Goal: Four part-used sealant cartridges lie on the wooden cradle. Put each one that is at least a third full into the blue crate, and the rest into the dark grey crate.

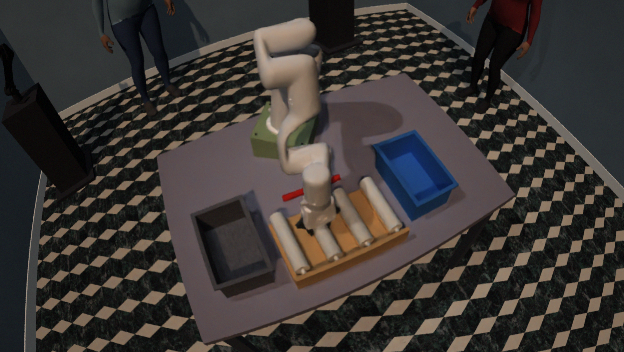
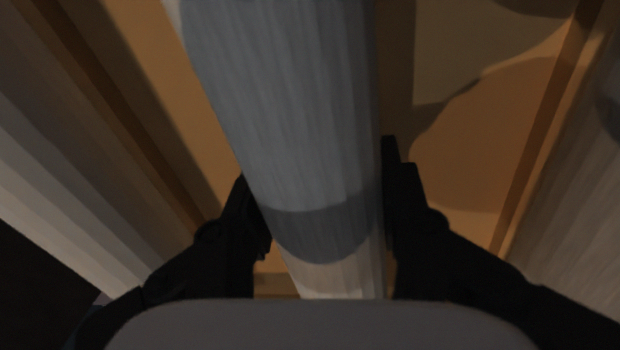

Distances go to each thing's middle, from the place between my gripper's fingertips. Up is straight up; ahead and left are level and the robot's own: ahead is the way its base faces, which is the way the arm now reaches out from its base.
Right now my hand is 4 cm short of the wooden cradle [image 1: 315, 257], 5 cm to the right of it and 2 cm above it. From my hand the other things lie so: dark grey crate [image 1: 236, 261] (9 cm behind, 28 cm to the right, 2 cm above); then blue crate [image 1: 420, 182] (5 cm ahead, 40 cm to the left, 2 cm above).
